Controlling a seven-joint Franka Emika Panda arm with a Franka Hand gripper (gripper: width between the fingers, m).
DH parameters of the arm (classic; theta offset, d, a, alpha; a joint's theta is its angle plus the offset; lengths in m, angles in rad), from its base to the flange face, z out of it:
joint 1: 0 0.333 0 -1.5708
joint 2: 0 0 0 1.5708
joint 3: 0 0.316 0.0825 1.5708
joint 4: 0 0 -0.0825 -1.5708
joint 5: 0 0.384 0 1.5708
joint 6: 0 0 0.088 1.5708
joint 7: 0 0.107 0 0
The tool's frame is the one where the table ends.
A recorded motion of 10 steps. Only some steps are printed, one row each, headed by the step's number.
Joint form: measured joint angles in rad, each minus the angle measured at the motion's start. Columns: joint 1, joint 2, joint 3, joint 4, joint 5, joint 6, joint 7.
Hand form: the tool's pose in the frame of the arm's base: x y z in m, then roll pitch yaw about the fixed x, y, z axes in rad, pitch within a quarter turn. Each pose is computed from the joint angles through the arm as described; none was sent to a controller.
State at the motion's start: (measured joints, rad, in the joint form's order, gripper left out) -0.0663 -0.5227 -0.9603 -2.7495 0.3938 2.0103 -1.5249
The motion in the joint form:
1: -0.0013 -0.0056 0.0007 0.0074 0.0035 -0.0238 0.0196
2: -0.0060 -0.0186 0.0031 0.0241 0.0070 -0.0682 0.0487
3: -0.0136 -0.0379 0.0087 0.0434 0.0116 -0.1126 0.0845
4: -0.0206 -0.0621 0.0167 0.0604 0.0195 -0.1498 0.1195
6: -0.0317 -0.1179 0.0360 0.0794 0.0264 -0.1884 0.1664
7: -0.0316 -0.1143 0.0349 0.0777 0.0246 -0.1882 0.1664
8: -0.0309 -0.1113 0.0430 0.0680 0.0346 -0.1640 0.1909
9: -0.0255 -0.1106 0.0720 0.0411 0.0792 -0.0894 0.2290
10: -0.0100 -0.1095 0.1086 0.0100 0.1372 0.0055 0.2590
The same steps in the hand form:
1: 0.2225 -0.2499 0.3080 -2.4726 -0.6212 0.1725
2: 0.2224 -0.2508 0.3167 -2.4333 -0.6206 0.1470
3: 0.2222 -0.2527 0.3284 -2.3965 -0.6217 0.1181
4: 0.2225 -0.2539 0.3413 -2.3652 -0.6279 0.0912
6: 0.2226 -0.2541 0.3643 -2.3442 -0.6549 0.0708
7: 0.2223 -0.2537 0.3625 -2.3428 -0.6498 0.0708
8: 0.2252 -0.2516 0.3602 -2.3388 -0.6321 0.0437
9: 0.2356 -0.2444 0.3573 -2.3409 -0.6193 -0.0139
10: 0.2492 -0.2343 0.3541 -2.3526 -0.6155 -0.0673

